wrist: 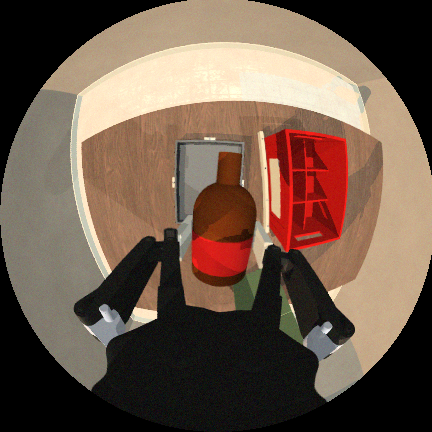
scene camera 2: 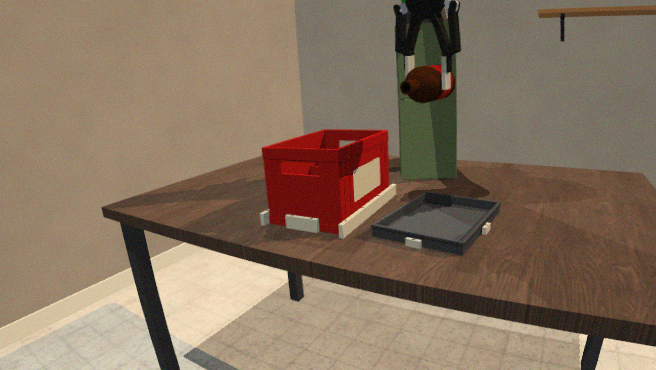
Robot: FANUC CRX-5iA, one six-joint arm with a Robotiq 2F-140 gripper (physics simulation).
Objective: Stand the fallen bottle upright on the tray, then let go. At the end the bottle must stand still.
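Frame: origin at the arm's base, x ahead, y left, z up, level; metres.
Seen in the pictures: gripper, between the fingertips: (wrist: 222,227) (scene camera 2: 427,88); arm's base, origin of its link: (scene camera 2: 422,24).
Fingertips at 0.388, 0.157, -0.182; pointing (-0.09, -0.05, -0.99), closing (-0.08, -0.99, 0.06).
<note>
Offsets run from my fingertips to a thing's top centre, as dx, dy, dz. "*": to the spot under its first point. Level surfaces: height alone.
A brown bottle @(+0.015, -0.001, +0.048) (scene camera 2: 424,84) (wrist: 223,212) with a red label lies roughly level in the air, its neck pointing toward scene camera 2. My gripper (scene camera 2: 428,75) (wrist: 222,227) points down and is shut on the bottle, with one light finger pad on each side of its body. It holds the bottle high above the table, well above the tray. The dark grey tray (scene camera 2: 419,247) (wrist: 176,200) lies on the table; in the wrist view the bottle's neck and shoulder hide part of it.
A red crate @(+0.030, -0.233, -0.108) (scene camera 2: 305,192) (wrist: 280,200) with inner dividers stands beside the tray, with light strips @(* +0.053, -0.126, -0.268) (scene camera 2: 367,212) at its base. A green column (scene camera 2: 427,145) (wrist: 245,295) rises behind the tray. The wooden table @(dz -0.283) (scene camera 2: 560,240) (wrist: 130,175) carries the tray and crate. A wall shelf (scene camera 2: 600,11) is at the upper right.
</note>
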